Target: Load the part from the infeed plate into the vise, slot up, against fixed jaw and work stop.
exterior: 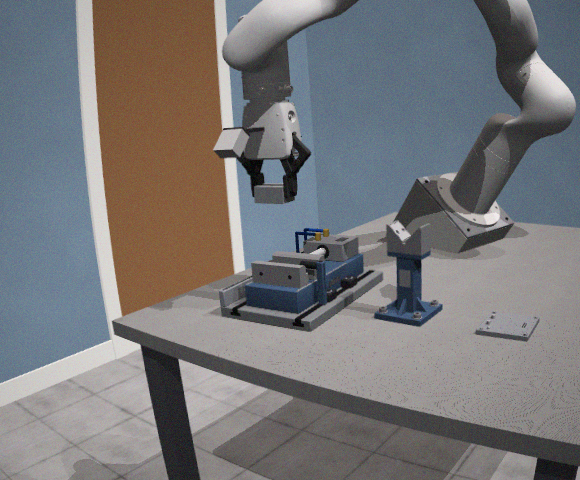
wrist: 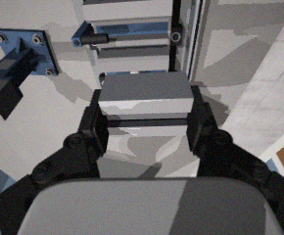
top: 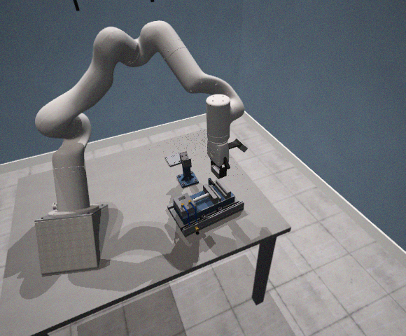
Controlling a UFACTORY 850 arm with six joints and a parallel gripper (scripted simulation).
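The fixed jaw lies 30 mm ahead of my hand, 30 mm to the left of it and 150 mm below it. From my hand the other things lie so: part: 10 mm below; moving jaw: 40 mm behind, 10 mm to the left, 150 mm below; work stop: 10 mm behind, 60 mm to the left, 140 mm below.
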